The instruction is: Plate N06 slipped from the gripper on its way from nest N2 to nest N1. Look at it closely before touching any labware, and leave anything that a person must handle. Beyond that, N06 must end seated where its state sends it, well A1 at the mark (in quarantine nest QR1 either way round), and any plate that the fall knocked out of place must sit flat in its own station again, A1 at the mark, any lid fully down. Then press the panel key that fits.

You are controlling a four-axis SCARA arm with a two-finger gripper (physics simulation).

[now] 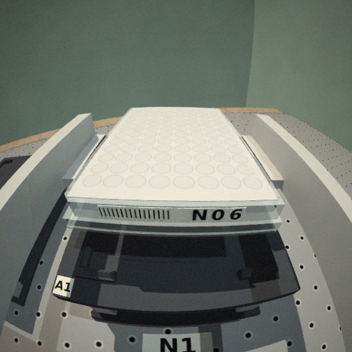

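Plate N06 (172,155), white with rows of round wells and a clear rim, is held level between the two pads of my gripper (173,124), which is shut on it. Its near side carries a barcode and the text N06. The dark nest N1 (190,297) lies below the plate, roughly lined up with it, with the A1 mark (63,286) at its near left corner and the N1 label (176,344) in front. The plate appears to be above the nest, not in it. The nest's far part is hidden by the plate, and no A1 corner can be made out on the plate.
The perforated deck (316,287) runs around the nest. Part of a dark station (37,255) shows at the left behind the left finger, and another dark object (11,169) stands at the far left edge. A wooden edge (255,110) and green walls are behind.
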